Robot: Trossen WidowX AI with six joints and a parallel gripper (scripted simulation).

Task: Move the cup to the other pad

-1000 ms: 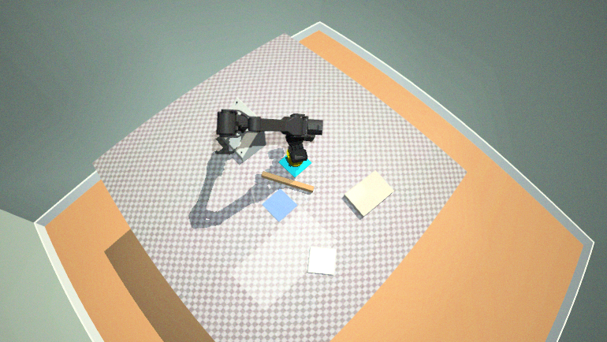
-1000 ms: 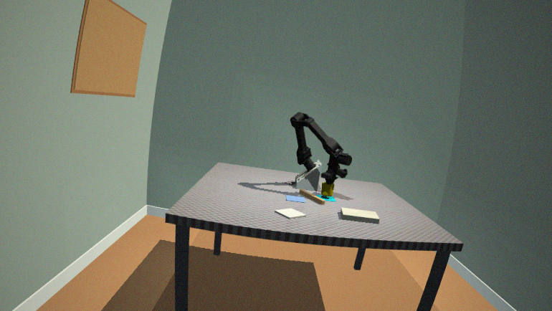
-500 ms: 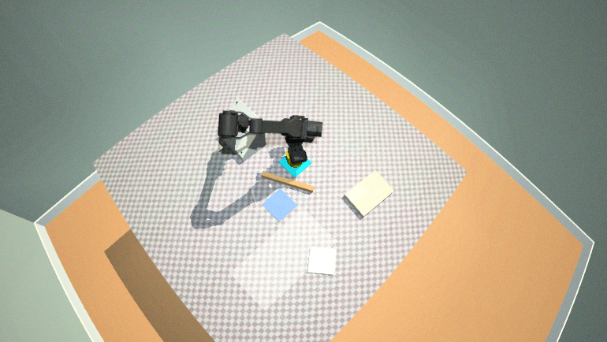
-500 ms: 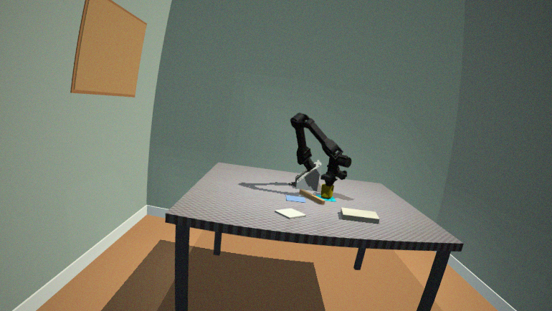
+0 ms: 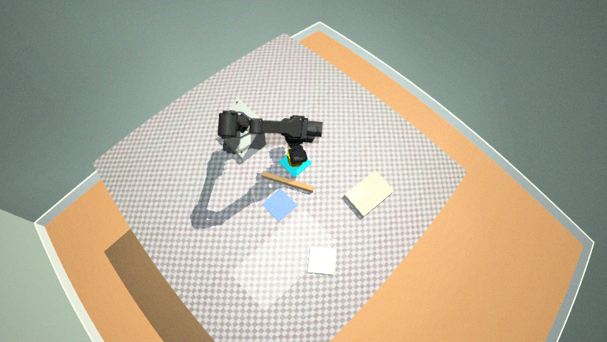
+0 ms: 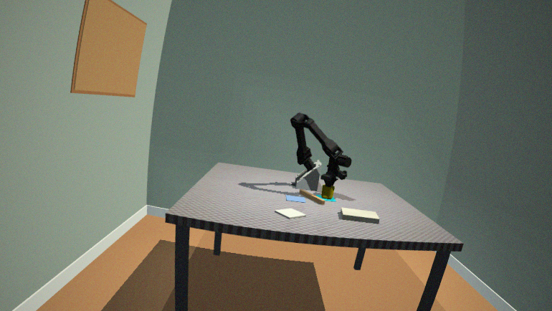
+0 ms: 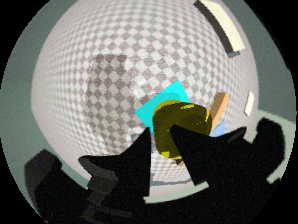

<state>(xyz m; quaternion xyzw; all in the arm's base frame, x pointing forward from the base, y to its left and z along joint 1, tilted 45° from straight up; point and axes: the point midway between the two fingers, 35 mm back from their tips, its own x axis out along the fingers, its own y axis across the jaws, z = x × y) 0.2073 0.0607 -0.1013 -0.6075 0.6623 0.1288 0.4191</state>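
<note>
Now: the yellow cup 20 mm ahead of my gripper tip, 10 mm to the right of it and 10 mm below it. Round my gripper tip: light blue pad 140 mm ahead, 180 mm to the right, 50 mm below; cyan pad 30 mm ahead, 10 mm to the right, 50 mm below; wooden bar 80 mm ahead, 100 mm to the right, 40 mm below.
</note>
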